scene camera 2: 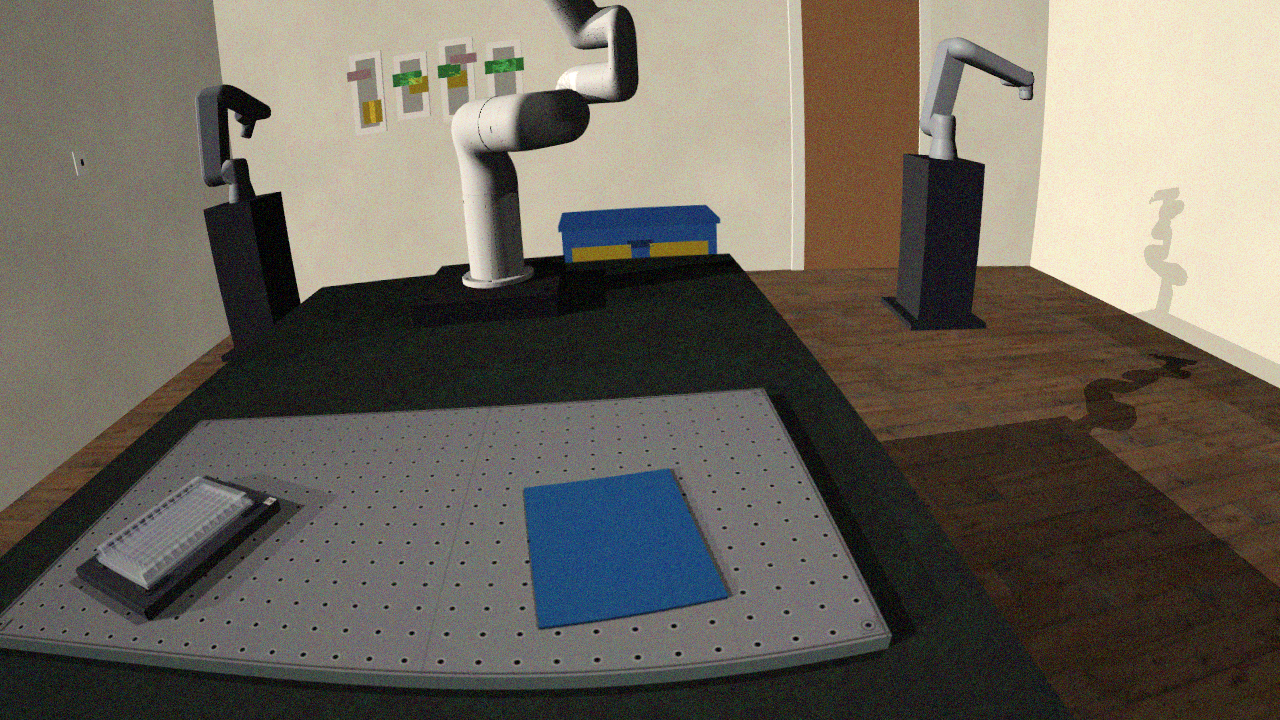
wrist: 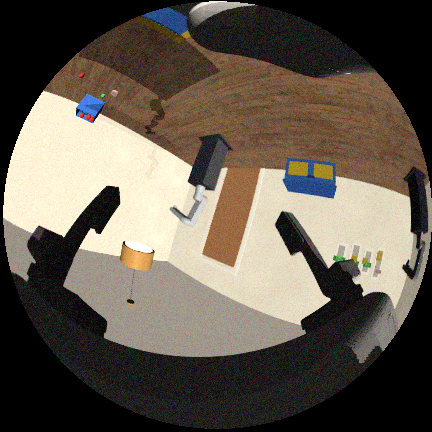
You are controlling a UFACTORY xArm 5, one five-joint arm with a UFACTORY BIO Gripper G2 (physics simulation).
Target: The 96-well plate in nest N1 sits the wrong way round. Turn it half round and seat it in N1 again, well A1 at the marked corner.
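Observation:
The clear 96-well plate (scene camera 2: 174, 530) sits in the dark nest (scene camera 2: 211, 557) at the left of the pegboard in the scene view. The nest has a small white mark at its far right corner. The well lettering is too small to read, so A1 cannot be made out. My gripper (wrist: 199, 212) is open, its two dark fingers wide apart with no object between them. In the wrist view it faces the room's walls, and the plate does not show there. In the scene view the gripper is out of the frame, above the top edge.
A blue mat (scene camera 2: 623, 548) lies on the grey pegboard (scene camera 2: 384, 537), right of the nest. My white arm (scene camera 2: 494, 214) stands at the table's far end. Two other arms stand on dark pedestals (scene camera 2: 939, 241) (wrist: 209, 162) (scene camera 2: 250, 268) beyond the table. A blue cabinet (scene camera 2: 638, 234) (wrist: 310, 179) stands behind.

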